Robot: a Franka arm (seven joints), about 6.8 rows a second.
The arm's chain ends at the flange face. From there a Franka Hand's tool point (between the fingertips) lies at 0.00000 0.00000 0.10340 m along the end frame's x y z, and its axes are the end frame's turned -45 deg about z.
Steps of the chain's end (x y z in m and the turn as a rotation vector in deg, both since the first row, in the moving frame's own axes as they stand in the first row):
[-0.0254 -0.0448 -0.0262 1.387 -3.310 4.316]
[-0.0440 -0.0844 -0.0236 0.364 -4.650 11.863]
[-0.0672 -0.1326 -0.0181 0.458 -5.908 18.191]
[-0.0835 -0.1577 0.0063 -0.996 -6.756 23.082]
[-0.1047 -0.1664 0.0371 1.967 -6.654 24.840]
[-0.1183 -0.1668 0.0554 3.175 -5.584 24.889]
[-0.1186 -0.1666 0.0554 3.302 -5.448 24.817]
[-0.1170 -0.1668 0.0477 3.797 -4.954 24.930]
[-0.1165 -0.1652 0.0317 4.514 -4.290 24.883]
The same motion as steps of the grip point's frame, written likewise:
[0.0115 -0.0557 -0.0264 3.321 -1.360 4.316]
[0.0238 -0.0977 -0.0239 3.545 -3.031 11.863]
[0.0407 -0.1503 -0.0186 4.501 -3.854 18.191]
[0.0443 -0.1797 0.0056 4.073 -5.481 23.082]
[0.0402 -0.2036 0.0364 6.096 -3.314 24.840]
[0.0337 -0.2131 0.0548 6.194 -1.703 24.889]
[0.0337 -0.2130 0.0548 6.187 -1.517 24.817]
[0.0362 -0.2118 0.0471 6.188 -0.818 24.930]
[0.0371 -0.2100 0.0311 6.225 0.158 24.883]

